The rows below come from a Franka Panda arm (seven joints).
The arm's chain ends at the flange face. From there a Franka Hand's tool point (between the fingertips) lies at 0.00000 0.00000 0.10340 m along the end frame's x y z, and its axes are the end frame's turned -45 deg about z.
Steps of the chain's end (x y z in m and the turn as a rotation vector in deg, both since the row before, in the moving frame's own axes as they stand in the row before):
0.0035, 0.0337, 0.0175, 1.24, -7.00, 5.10
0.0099, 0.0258, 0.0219, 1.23, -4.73, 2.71
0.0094, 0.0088, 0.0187, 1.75, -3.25, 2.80
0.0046, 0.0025, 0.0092, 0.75, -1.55, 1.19
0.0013, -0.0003, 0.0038, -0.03, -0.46, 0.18
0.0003, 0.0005, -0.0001, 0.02, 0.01, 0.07
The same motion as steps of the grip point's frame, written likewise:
-0.0282, 0.0155, 0.0167, 5.83, -4.07, 5.10
-0.0155, 0.0175, 0.0215, 4.21, -2.47, 2.71
-0.0013, 0.0064, 0.0185, 3.54, -1.06, 2.80
0.0005, 0.0021, 0.0092, 1.63, -0.57, 1.19
0.0005, 0.0002, 0.0038, 0.30, -0.35, 0.18
-0.0001, 0.0006, -0.0001, 0.01, 0.02, 0.07

